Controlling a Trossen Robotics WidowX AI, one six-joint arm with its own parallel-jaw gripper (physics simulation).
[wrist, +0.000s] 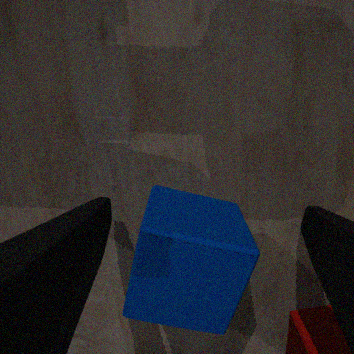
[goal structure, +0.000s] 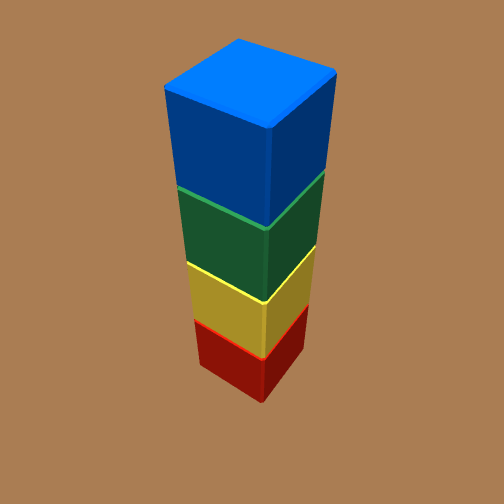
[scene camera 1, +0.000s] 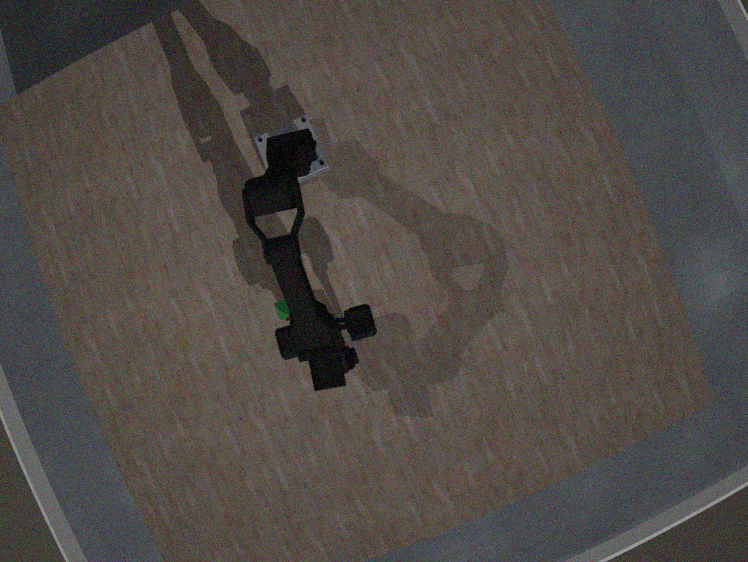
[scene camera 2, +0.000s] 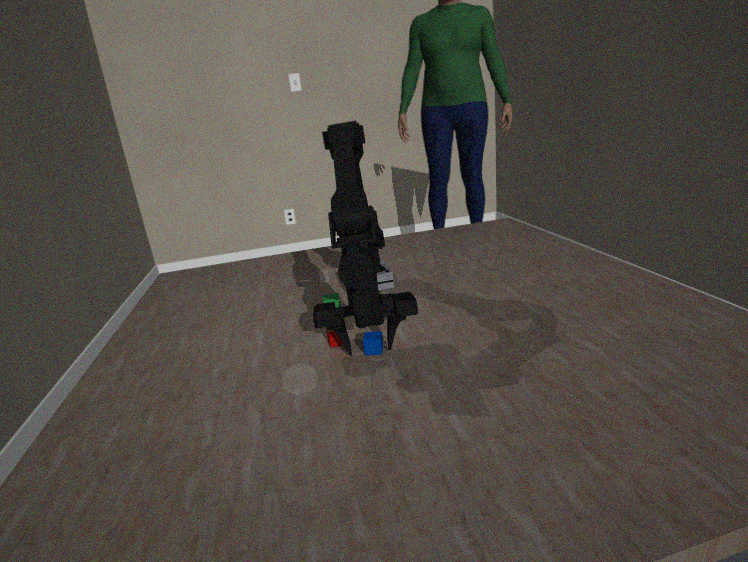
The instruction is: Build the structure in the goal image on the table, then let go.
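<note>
A blue cube (scene camera 2: 373, 343) (wrist: 187, 275) rests on the table between the spread fingers of my gripper (scene camera 2: 370, 351) (wrist: 208, 213). The gripper is open and low over the table, with a gap on both sides of the cube. A red cube (scene camera 2: 333, 339) (wrist: 317, 330) is on the table just outside one finger, partly hidden by it in the wrist view. A green cube (scene camera 1: 282, 309) (scene camera 2: 330, 299) shows higher up, above the red one; the part between them is hidden behind the gripper's finger carriage. In scene camera 1 the arm hides the blue cube and the fingertips.
The arm's grey base plate (scene camera 1: 261, 140) (scene camera 2: 385, 280) stands behind the cubes. The red and green cubes are very close to one finger and its carriage. Dark arm shadows cross the wooden table (scene camera 1: 513, 386). A person in a green top (scene camera 2: 453, 54) stands at the back wall.
</note>
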